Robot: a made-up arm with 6 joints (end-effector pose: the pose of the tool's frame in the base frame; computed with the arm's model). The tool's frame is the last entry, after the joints.
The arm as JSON. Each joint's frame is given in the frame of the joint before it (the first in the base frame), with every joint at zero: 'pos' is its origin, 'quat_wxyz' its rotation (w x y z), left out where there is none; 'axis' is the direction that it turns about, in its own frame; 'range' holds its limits. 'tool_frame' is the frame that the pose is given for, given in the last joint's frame.
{
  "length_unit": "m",
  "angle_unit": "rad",
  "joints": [
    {
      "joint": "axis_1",
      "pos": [
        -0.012,
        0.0,
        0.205
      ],
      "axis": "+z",
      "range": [
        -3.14,
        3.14
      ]
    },
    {
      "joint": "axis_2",
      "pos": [
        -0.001,
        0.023,
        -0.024
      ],
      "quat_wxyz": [
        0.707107,
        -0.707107,
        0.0,
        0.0
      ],
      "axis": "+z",
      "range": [
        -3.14,
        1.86
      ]
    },
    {
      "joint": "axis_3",
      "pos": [
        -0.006,
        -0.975,
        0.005
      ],
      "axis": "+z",
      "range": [
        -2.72,
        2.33
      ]
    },
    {
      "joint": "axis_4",
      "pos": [
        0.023,
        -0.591,
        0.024
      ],
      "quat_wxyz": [
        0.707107,
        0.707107,
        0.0,
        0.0
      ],
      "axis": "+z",
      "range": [
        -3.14,
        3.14
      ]
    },
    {
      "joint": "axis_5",
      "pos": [
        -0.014,
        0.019,
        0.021
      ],
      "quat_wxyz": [
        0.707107,
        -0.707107,
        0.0,
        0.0
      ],
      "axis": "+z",
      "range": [
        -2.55,
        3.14
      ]
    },
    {
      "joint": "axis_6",
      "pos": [
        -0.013,
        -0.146,
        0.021
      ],
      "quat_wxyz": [
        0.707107,
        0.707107,
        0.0,
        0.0
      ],
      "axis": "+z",
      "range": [
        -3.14,
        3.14
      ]
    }
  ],
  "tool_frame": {
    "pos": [
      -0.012,
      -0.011,
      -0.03
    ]
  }
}
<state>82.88 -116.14 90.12 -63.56 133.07 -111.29</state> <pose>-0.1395 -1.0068 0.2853 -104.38 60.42 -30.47</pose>
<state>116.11 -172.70 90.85 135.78 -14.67 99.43</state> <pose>0.3536 -0.7463 -0.6512 57.08 43.11 -0.38</pose>
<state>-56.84 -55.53 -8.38 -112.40 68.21 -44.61</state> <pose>-0.8158 1.1569 1.0539 128.97 -10.24 -109.62</pose>
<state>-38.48 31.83 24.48 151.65 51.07 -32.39</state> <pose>0.8559 -0.6300 1.4430 7.04 25.05 90.70</pose>
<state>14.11 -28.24 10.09 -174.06 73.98 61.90</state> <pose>-0.7307 -0.1620 1.6358 94.00 -37.91 -72.94</pose>
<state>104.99 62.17 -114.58 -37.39 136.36 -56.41</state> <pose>-0.1734 0.4709 1.0698 -75.20 54.78 40.91</pose>
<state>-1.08 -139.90 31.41 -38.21 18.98 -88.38</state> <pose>-1.3440 0.1173 -0.7474 98.50 -40.89 -84.35</pose>
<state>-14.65 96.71 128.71 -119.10 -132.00 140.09</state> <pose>0.5118 -0.0112 -0.2265 -47.12 -13.19 -93.23</pose>
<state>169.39 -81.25 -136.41 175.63 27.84 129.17</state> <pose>0.4879 -0.1117 -0.2273 -119.30 -49.90 71.17</pose>
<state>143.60 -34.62 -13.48 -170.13 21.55 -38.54</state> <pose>0.8532 -0.6546 1.4889 1.16 72.65 -55.02</pose>
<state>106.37 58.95 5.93 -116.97 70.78 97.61</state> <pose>-0.3685 1.3783 0.9597 0.84 59.91 45.59</pose>
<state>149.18 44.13 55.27 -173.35 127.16 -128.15</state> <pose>-1.0601 0.6415 0.8508 -35.31 19.40 -157.16</pose>
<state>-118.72 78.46 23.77 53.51 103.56 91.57</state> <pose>-0.6091 -1.3988 0.1998 -143.54 37.93 -82.61</pose>
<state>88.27 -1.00 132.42 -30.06 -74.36 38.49</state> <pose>-0.1347 0.5023 0.7982 -63.50 46.80 117.65</pose>
